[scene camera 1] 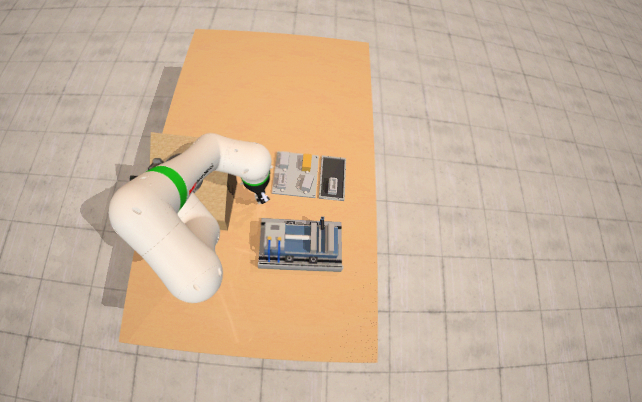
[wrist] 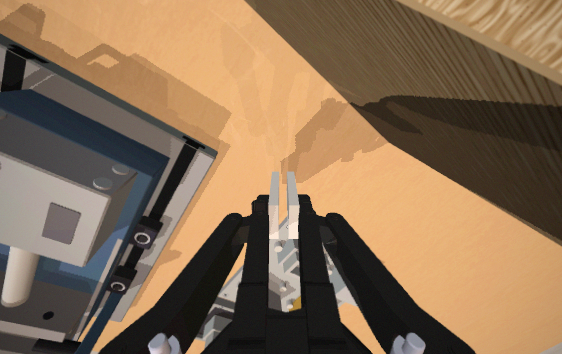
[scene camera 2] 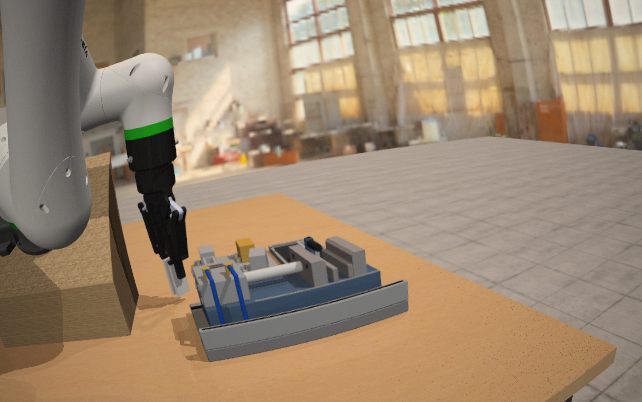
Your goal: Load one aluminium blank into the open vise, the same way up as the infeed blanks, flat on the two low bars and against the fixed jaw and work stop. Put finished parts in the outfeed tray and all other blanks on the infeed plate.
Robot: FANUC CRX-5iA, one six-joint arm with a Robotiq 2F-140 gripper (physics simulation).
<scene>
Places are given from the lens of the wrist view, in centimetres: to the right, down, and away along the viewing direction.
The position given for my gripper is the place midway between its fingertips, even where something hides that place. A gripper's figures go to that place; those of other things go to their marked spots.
my gripper [wrist: 282, 184]: 0, 1, 23
infeed plate [wrist: 276, 272]: -1, 14, 30
</scene>
